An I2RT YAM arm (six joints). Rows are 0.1 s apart.
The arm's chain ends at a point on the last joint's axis. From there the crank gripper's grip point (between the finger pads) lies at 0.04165 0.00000 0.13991 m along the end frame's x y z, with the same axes.
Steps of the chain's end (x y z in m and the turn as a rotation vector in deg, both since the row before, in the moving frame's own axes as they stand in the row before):
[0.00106, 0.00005, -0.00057, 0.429, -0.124, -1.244]
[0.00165, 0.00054, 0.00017, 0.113, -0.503, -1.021]
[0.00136, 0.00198, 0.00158, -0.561, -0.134, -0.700]
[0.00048, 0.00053, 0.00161, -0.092, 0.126, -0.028]
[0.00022, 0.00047, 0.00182, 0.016, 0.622, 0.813]
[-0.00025, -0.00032, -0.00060, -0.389, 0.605, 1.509]
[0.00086, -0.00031, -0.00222, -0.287, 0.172, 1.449]
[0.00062, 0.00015, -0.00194, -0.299, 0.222, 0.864]
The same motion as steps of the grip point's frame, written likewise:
[0.00074, -0.00190, -0.00049, 0.429, -0.124, -1.244]
[0.00041, -0.00047, 0.00053, 0.113, -0.503, -1.021]
[0.00104, 0.00284, 0.00167, -0.561, -0.134, -0.700]
[0.00079, 0.00073, 0.00152, -0.092, 0.126, -0.028]
[0.00173, 0.00103, 0.00136, 0.016, 0.622, 0.813]
[0.00120, 0.00174, -0.00105, -0.389, 0.605, 1.509]
[0.00126, 0.00145, -0.00235, -0.287, 0.172, 1.449]
[0.00115, 0.00151, -0.00211, -0.299, 0.222, 0.864]

